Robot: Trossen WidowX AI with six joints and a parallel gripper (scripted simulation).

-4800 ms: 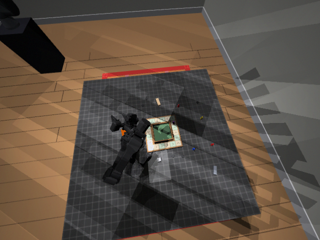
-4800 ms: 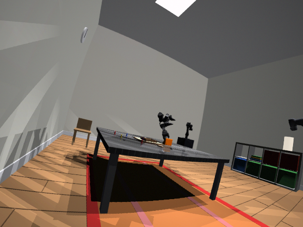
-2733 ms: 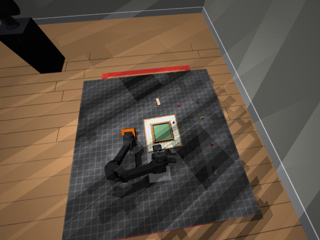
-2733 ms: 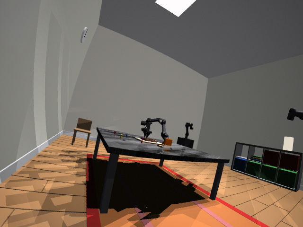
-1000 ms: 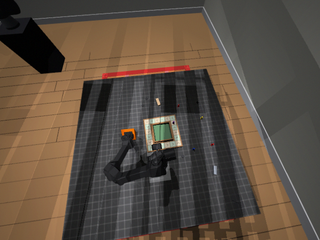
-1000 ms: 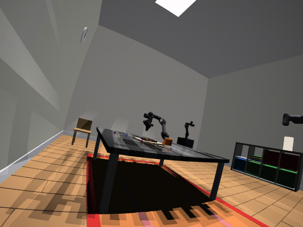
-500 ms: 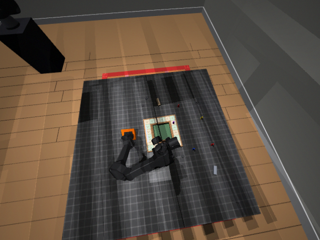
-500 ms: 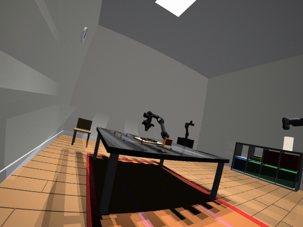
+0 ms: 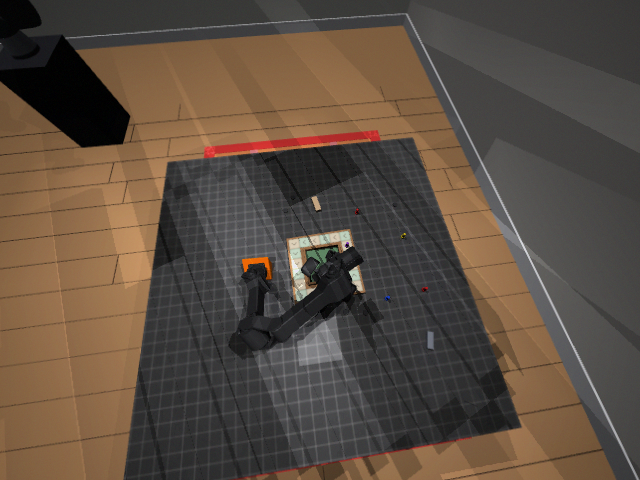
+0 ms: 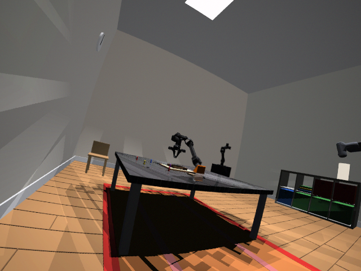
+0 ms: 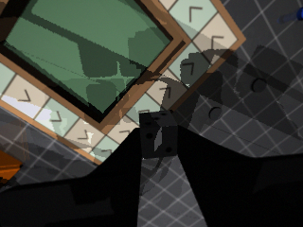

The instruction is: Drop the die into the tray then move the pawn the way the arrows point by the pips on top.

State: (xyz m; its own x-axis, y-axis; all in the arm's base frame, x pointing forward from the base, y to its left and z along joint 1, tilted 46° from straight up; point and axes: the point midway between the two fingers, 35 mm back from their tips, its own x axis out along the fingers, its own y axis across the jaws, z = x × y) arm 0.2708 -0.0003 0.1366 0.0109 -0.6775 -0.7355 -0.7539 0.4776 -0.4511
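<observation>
Now: the purple pawn 17 cm to the left of my gripper tip, 11 cm ahead of it and 8 cm below it. The rest, counted from my gripper tip: green dice tray 11 cm below, 10 cm to the left; white die right at my gripper tip; blue pawn 23 cm ahead, 10 cm below, 7 cm to the right.
</observation>
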